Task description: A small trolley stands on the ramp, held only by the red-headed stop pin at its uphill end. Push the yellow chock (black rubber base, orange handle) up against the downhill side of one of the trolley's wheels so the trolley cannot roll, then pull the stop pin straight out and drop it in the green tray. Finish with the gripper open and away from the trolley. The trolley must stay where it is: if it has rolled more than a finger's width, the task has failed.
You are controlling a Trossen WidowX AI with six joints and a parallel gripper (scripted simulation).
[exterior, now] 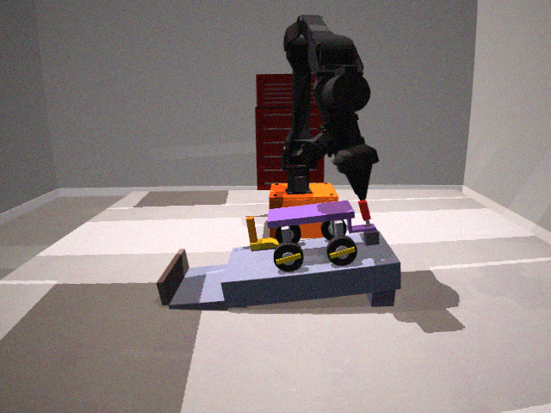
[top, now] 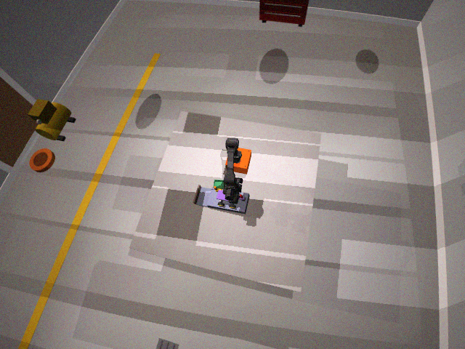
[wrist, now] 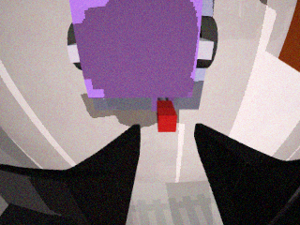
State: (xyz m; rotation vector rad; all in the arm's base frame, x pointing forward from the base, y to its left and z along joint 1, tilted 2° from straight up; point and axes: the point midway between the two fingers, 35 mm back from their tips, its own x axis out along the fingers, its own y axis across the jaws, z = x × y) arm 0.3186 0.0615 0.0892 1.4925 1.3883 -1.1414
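Right now my gripper tip is 5 cm above the red-headed stop pin and 1 cm to the right of it. Also, from my gripper tip: purple trolley (9 cm to the right, 6 cm below, 1 cm ahead); ramp (13 cm below, 9 cm to the right, 1 cm ahead); yellow chock (17 cm to the right, 9 cm below, 6 cm behind).
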